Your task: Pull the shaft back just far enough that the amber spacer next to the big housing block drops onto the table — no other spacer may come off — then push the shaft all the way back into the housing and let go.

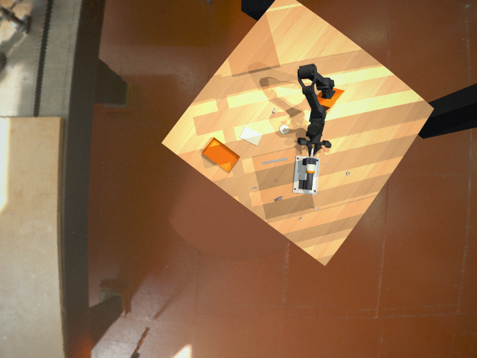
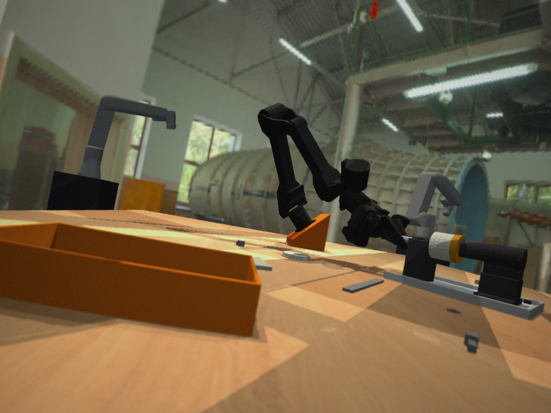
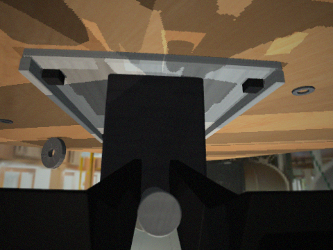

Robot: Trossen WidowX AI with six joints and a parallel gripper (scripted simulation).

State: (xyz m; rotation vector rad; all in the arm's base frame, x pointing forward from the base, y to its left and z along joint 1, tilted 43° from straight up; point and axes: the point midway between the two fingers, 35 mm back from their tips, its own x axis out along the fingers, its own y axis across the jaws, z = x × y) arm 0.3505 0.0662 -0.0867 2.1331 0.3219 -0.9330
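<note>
Now: gripper tip 40 mm short of the grey shaft, 20 mm to the right of it and 20 mm below it. The rest, counted from my gripper tip: white ring 60 mm behind, 220 mm to the right, 60 mm below; then grey strip 140 mm ahead, 150 mm to the right, 60 mm below; then amber spacer 80 mm ahead, 50 mm to the left, 20 mm above.
</note>
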